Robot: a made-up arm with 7 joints.
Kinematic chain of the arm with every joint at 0, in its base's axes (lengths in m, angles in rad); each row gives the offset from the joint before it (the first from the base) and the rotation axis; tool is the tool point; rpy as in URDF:
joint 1: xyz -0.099 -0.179 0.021 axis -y
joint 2: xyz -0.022 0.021 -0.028 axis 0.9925 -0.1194 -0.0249
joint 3: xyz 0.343 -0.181 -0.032 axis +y
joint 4: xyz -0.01 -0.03 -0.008 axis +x
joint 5: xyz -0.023 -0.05 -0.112 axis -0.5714 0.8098 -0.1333
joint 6: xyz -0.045 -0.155 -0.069 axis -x
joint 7: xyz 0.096 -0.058 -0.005 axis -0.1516 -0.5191 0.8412
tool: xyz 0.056 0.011 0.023 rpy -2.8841 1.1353 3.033
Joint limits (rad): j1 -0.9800..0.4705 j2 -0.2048..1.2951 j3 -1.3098..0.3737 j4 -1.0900..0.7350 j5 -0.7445..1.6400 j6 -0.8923..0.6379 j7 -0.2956..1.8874
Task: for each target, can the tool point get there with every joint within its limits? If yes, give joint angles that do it. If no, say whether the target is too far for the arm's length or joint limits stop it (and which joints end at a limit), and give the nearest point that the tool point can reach.
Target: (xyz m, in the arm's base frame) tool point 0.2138 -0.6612 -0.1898
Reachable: yes | joints -0.3752 -0.0328 0.0575 -0.3732 0.5035 0.3051 -0.0361
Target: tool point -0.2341 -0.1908 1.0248
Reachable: no: too far | nearest point 0.0823 -0.4938 0.3838 | short by 0.776 m
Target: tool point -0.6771 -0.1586 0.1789
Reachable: no: joint limits stop it (at a limit: joint 1, joint 2, joint 3, joint 4, joint 5, joint 7) | nearest point -0.3624 -0.2820 -0.2898 | short by 0.578 m
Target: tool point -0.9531 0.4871 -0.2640
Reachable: no: too far | nearest point -0.3043 0.0341 -0.4258 | short by 0.808 m
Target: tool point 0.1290 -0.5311 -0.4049
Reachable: yes | joints -0.3572 0.6222 -0.4671 -0.3554 0.7264 0.0995 0.5593
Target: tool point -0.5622 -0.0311 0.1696
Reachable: no: joint limits stop it (at a limit: joint 1, joint 2, joint 3, joint 4, joint 5, joint 6, joint 7) | nearest point -0.3627 -0.2814 -0.2901 | short by 0.560 m
